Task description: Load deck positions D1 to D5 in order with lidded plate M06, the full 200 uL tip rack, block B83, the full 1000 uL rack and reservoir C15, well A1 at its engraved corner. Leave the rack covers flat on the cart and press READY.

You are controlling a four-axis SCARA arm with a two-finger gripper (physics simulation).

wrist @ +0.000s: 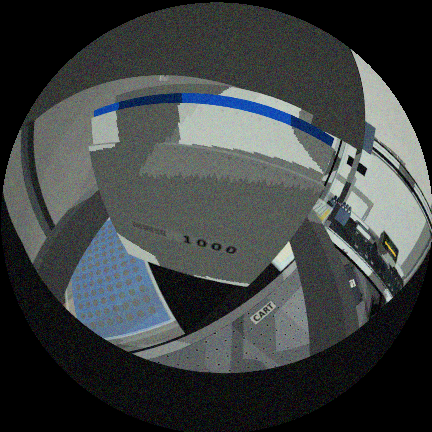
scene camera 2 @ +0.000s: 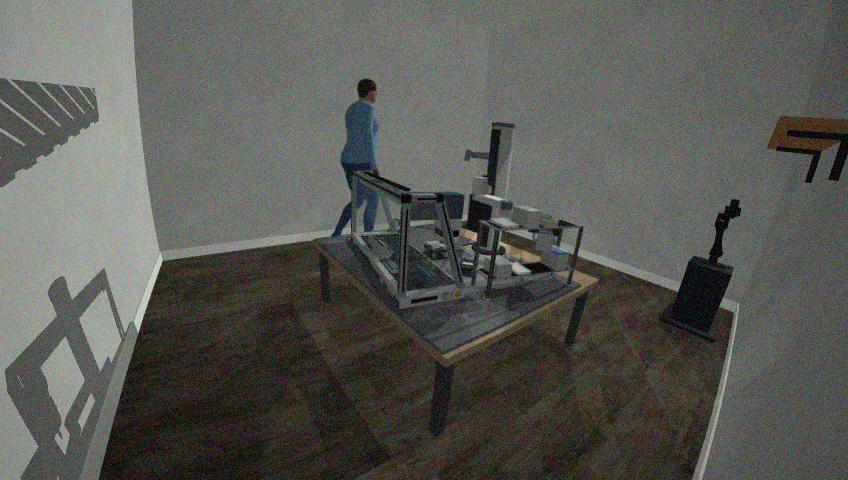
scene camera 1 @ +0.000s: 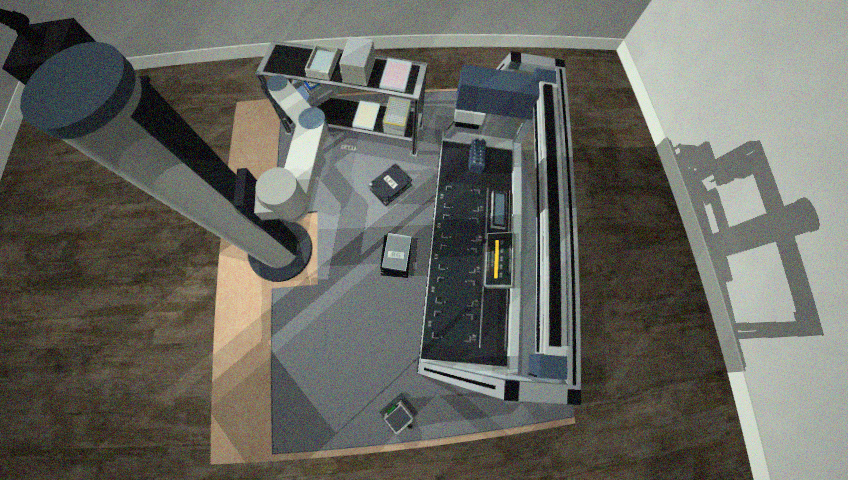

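Note:
The grey tip rack marked 1000 with a blue band [wrist: 215, 200] fills the middle of the wrist view. My gripper [wrist: 208, 168] is shut on it, with one dark finger on each side. In scene camera 1 the arm's end is at the cart's left end and covers the gripper. A blue-topped piece [scene camera 1: 310, 88] shows beside the arm there; I cannot tell which rack it is. A blue rack top with holes [wrist: 120, 287] shows below left of the held rack. The black deck [scene camera 1: 449, 350] has engraved corner marks. M06, B83 and C15 cannot be read.
The cart [scene camera 1: 416, 87] carries a pale-topped box [scene camera 1: 322, 61], a tall grey box [scene camera 1: 357, 62] and a pink-topped plate [scene camera 1: 395, 74] above, a yellow-topped plate [scene camera 1: 367, 115] and a yellow-trimmed rack [scene camera 1: 395, 115] below. Black LP1 stand [scene camera 1: 390, 184] and RG stand [scene camera 1: 396, 254] lie before the deck. A person [scene camera 2: 360, 133] stands behind the table.

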